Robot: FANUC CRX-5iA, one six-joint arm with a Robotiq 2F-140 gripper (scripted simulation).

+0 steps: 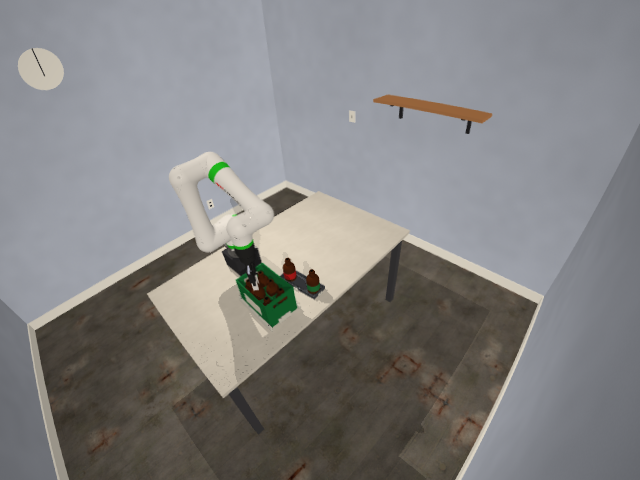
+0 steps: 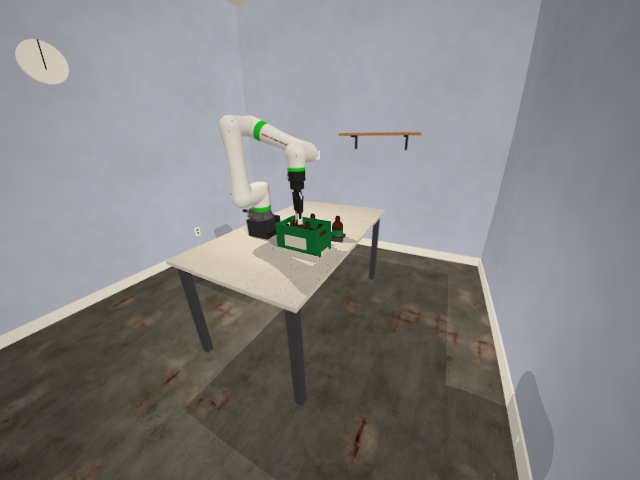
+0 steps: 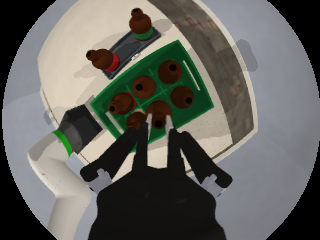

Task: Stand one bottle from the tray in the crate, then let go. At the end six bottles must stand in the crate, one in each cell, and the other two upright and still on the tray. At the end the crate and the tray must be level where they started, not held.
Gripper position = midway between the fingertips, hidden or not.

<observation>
In view: the gripper (image 3: 158,120) and a crate (image 2: 302,240).
The crate shows as well in image 1 (image 1: 271,315) and in image 3 (image 3: 175,51).
</observation>
